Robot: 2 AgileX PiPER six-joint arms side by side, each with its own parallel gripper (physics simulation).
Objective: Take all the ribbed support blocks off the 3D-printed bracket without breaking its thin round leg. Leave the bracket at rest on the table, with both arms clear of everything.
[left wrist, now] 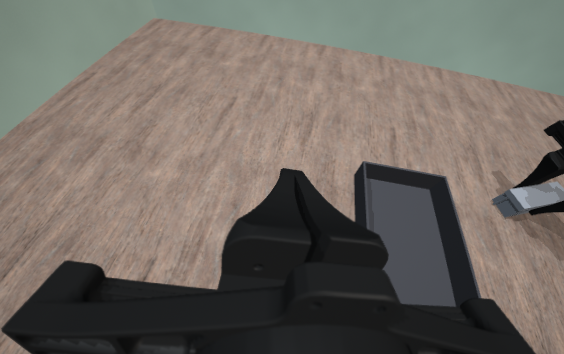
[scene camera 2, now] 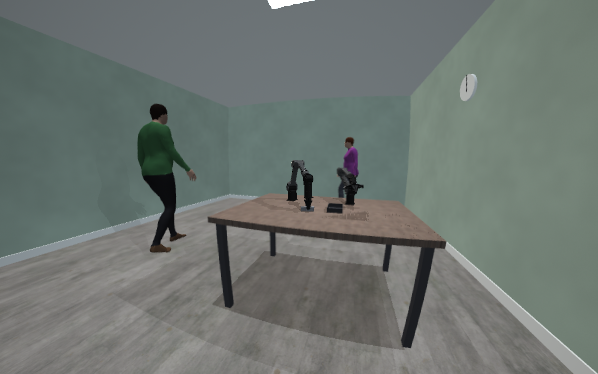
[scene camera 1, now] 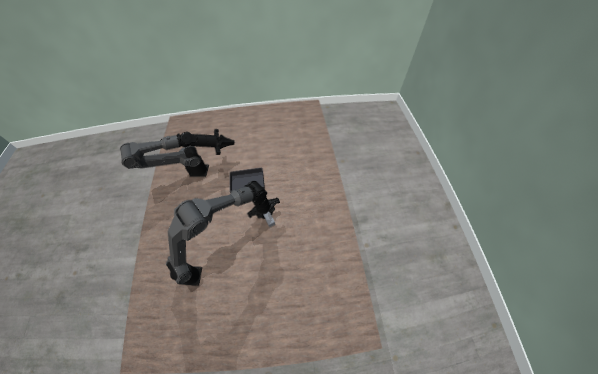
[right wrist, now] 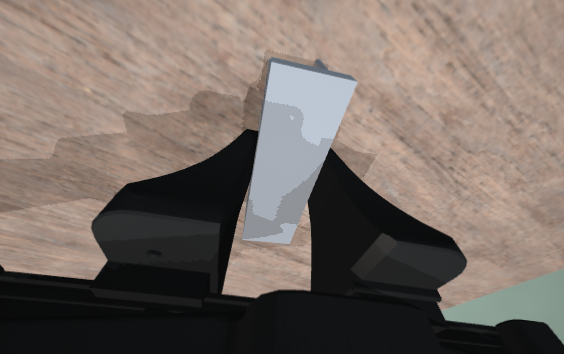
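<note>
The light grey bracket [scene camera 1: 269, 219] [scene camera 2: 303, 209] [left wrist: 540, 195] [right wrist: 300, 130] is gripped by its long sides between the fingers of my right gripper [scene camera 1: 266, 214] [right wrist: 284, 153], low over the table. Its flat face is toward the right wrist camera. A small round stub, perhaps the thin leg, shows behind its far end. In the left wrist view a darker grey piece with lines sits at its near end; I cannot tell whether it is a support block. My left gripper [scene camera 1: 233, 142] [left wrist: 289, 182] is shut and empty, above the table, left of the dark tray in its wrist view.
A dark rectangular tray [scene camera 1: 247, 171] [scene camera 2: 335, 208] [left wrist: 462, 240] stands on the wooden table [scene camera 1: 310, 280] [scene camera 2: 270, 220] beside the right gripper. The right arm reaches over the tray's near edge in scene camera 1. Two people stand beyond the table in scene camera 2.
</note>
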